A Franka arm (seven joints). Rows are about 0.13 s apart.
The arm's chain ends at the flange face. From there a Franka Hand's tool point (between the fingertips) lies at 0.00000 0.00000 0.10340 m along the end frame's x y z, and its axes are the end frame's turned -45 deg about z.
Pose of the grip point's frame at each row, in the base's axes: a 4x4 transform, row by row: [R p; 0 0 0 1], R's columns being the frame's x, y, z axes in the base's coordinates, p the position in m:
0.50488, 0.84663, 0.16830, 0.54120; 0.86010, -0.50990, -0.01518, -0.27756; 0.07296, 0.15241, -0.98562, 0.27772; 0, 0, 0, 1
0.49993, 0.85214, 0.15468, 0.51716; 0.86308, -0.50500, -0.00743, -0.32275; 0.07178, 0.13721, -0.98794, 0.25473; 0, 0, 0, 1
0.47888, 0.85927, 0.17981, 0.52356; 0.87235, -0.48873, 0.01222, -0.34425; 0.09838, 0.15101, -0.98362, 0.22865; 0, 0, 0, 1
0.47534, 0.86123, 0.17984, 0.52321; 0.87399, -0.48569, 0.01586, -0.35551; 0.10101, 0.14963, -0.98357, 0.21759; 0, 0, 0, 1
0.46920, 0.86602, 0.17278, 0.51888; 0.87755, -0.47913, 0.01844, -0.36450; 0.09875, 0.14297, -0.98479, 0.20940; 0, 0, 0, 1
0.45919, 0.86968, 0.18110, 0.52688; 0.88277, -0.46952, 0.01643, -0.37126; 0.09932, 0.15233, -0.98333, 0.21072; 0, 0, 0, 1
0.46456, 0.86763, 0.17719, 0.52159; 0.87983, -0.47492, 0.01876, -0.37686; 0.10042, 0.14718, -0.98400, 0.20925; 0, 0, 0, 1
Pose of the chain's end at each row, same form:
0.95566, 0.24165, 0.16830, 0.52380; 0.24763, -0.96874, -0.01518, -0.27599; 0.15936, 0.05618, -0.98562, 0.37963; 0, 0, 0, 1
0.95606, 0.24905, 0.15468, 0.50117; 0.25320, -0.96738, -0.00743, -0.32198; 0.14778, 0.04627, -0.98794, 0.35688; 0, 0, 0, 1
0.94621, 0.26898, 0.17981, 0.50497; 0.27126, -0.96243, 0.01222, -0.34551; 0.17635, 0.03722, -0.98362, 0.33036; 0, 0, 0, 1
0.94510, 0.27287, 0.17984, 0.50461; 0.27457, -0.96144, 0.01586, -0.35715; 0.17723, 0.03438, -0.98357, 0.31929; 0, 0, 0, 1
0.94414, 0.28059, 0.17278, 0.50101; 0.28173, -0.95932, 0.01844, -0.36641; 0.17092, 0.03127, -0.98479, 0.31123; 0, 0, 0, 1
0.93965, 0.29026, 0.18110, 0.50815; 0.29221, -0.95621, 0.01643, -0.37296; 0.17794, 0.03748, -0.98333, 0.31240; 0, 0, 0, 1
0.94200, 0.28501, 0.17719, 0.50327; 0.28631, -0.95795, 0.01876, -0.37880; 0.17508, 0.03306, -0.98400, 0.31100; 0, 0, 0, 1

